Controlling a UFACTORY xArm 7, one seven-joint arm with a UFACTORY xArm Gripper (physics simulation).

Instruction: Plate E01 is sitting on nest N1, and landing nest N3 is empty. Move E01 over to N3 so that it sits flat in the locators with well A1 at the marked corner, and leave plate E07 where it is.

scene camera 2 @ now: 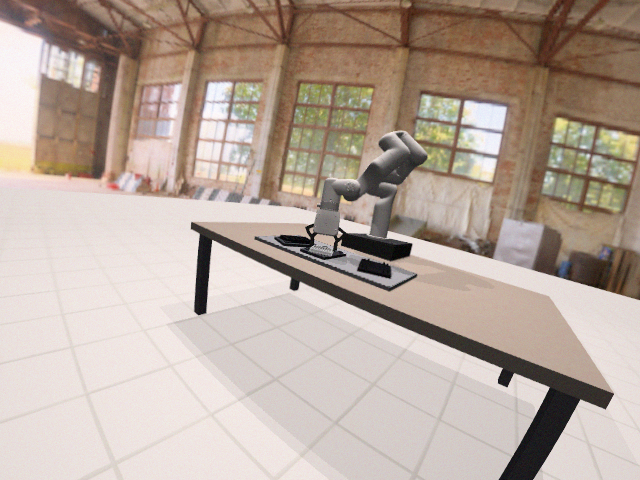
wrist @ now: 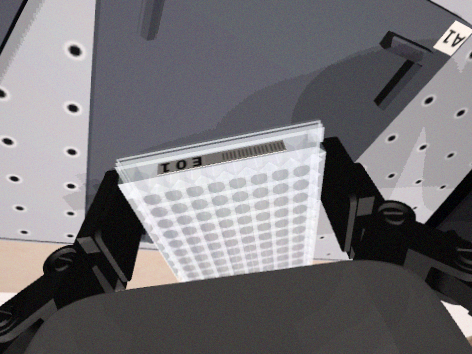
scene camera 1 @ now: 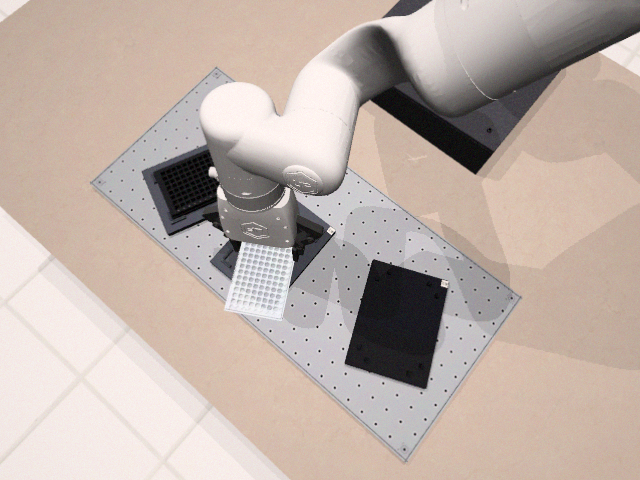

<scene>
My gripper (scene camera 1: 268, 248) holds a white well plate (scene camera 1: 259, 287), clear of everything else. I also see a black well plate (scene camera 1: 186, 186).
The white well plate also shows in the wrist view (wrist: 249, 202). My gripper shows as well in scene camera 2 (scene camera 2: 322, 249) and in the wrist view (wrist: 225, 179). The wrist view does not show the black well plate: it is out of frame.
</scene>
